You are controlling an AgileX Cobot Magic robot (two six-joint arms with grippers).
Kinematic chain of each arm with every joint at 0, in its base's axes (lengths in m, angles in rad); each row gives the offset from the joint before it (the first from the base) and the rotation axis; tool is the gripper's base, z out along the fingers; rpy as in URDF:
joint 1: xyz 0 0 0.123 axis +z
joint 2: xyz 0 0 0 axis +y
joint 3: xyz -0.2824 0 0.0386 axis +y
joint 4: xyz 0.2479 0 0.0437 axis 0.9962 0 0.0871
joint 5: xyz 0 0 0 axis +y
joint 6: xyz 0.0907 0 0.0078 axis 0.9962 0 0.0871
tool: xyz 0 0 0 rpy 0 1.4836 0
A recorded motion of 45 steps. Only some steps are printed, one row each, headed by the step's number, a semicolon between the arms.
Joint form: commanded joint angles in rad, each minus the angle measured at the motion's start. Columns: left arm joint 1, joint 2, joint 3, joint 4, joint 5, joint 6; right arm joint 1, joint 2, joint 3, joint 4, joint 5, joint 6.
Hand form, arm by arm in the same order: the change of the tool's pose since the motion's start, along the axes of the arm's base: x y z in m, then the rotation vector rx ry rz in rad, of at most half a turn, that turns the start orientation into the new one. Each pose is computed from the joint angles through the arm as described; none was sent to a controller.
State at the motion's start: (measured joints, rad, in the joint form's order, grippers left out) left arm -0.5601 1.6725 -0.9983 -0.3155 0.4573 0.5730; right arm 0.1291 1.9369 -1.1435 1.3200 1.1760 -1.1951
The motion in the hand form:
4: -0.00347 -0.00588 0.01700 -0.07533 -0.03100 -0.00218; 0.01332 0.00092 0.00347 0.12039 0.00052 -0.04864
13: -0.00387 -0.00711 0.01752 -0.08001 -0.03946 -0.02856; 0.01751 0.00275 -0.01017 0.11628 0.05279 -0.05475
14: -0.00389 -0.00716 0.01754 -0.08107 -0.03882 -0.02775; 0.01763 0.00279 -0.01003 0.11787 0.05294 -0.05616
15: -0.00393 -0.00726 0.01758 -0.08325 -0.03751 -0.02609; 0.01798 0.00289 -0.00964 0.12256 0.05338 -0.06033
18: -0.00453 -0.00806 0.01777 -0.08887 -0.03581 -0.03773; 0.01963 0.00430 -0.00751 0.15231 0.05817 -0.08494
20: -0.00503 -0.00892 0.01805 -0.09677 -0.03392 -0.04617; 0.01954 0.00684 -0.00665 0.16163 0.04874 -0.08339
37: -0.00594 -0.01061 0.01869 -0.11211 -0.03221 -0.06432; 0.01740 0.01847 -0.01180 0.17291 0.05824 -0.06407
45: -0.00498 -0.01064 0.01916 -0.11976 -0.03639 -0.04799; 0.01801 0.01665 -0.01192 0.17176 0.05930 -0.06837
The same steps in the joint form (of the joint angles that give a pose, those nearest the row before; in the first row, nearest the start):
4: -0.0111 -0.0370 -0.0111 -0.0917 -0.0111 0.0525; -0.0116 0.0390 -0.0333 0.1262 0.0451 -0.0310
13: -0.0111 -0.0370 -0.0111 -0.1271 -0.0115 0.1080; -0.0080 0.0824 -0.0446 0.1256 0.0451 -0.0091
14: -0.0111 -0.0370 -0.0111 -0.1286 -0.0115 0.1080; -0.0080 0.0824 -0.0446 0.1277 0.0451 -0.0091
15: -0.0111 -0.0370 -0.0111 -0.1316 -0.0115 0.1080; -0.0080 0.0824 -0.0446 0.1340 0.0451 -0.0091
18: -0.0111 -0.0370 -0.0111 -0.1556 -0.0075 0.1364; -0.0057 0.0824 -0.0428 0.1744 0.0451 -0.0091
20: -0.0111 -0.0370 -0.0111 -0.1807 -0.0047 0.1621; 0.0008 0.0824 -0.0428 0.1881 0.0451 -0.0207
37: -0.0111 -0.0370 -0.0111 -0.2300 0.0004 0.2149; 0.0320 0.0996 -0.0428 0.2097 0.0451 -0.0332
45: -0.0111 -0.0370 -0.0111 -0.2300 -0.0114 0.2006; 0.0270 0.0997 -0.0428 0.2078 0.0451 -0.0314

